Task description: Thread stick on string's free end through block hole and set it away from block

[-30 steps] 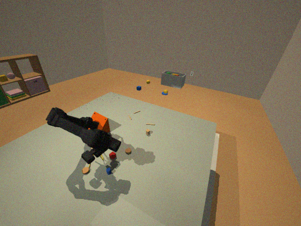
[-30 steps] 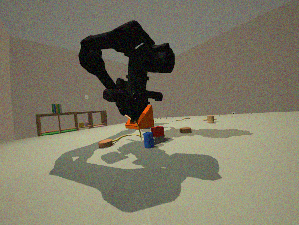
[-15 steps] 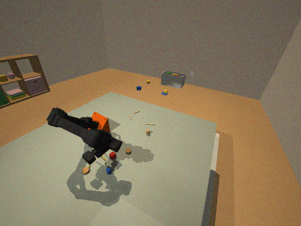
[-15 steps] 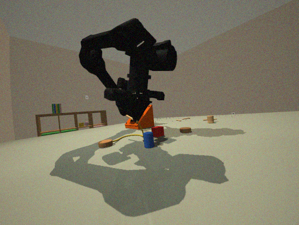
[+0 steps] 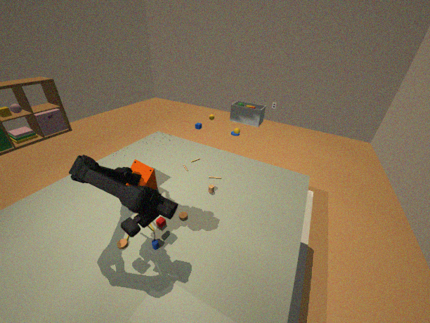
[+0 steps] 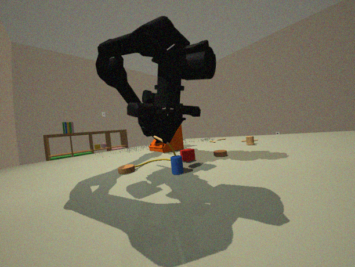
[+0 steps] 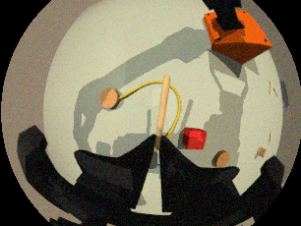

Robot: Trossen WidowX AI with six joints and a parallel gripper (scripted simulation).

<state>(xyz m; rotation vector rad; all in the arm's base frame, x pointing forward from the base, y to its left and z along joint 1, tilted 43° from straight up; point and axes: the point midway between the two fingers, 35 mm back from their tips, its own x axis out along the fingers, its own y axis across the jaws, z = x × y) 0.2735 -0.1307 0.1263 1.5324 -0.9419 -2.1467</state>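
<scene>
Right now the blue cylinder is 7 cm ahead of my gripper tip, 4 cm below it and 3 cm to the right of it. From my gripper tip the other things lie so: red block: 6 cm to the left, 4 cm below, 1 cm ahead; then thin wooden stick: 1 cm behind; then small wooden cylinder: 37 cm to the left, 10 cm ahead, 4 cm below.
</scene>
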